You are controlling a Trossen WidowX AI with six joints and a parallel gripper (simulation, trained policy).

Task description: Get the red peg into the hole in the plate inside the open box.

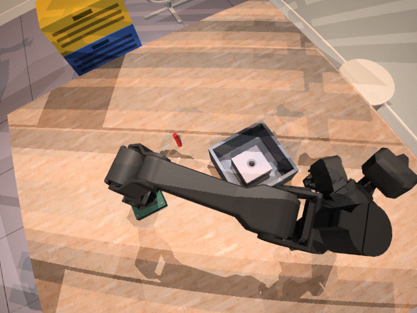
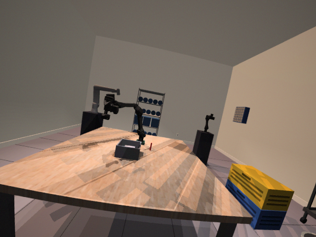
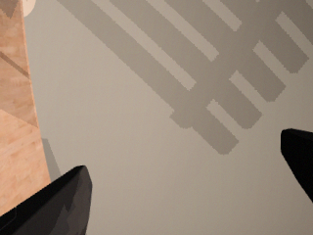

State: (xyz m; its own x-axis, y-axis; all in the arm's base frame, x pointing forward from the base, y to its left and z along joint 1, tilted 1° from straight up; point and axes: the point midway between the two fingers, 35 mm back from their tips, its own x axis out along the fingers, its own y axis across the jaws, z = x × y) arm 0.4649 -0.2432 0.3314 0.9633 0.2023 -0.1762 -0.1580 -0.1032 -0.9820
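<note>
Now: gripper tip 34 cm past the red peg, 37 cm to the right of it and 31 cm above it. Round my gripper tip: grey plate 15 cm behind, 19 cm to the left, 31 cm below; then box 15 cm behind, 19 cm to the left, 33 cm below.
</note>
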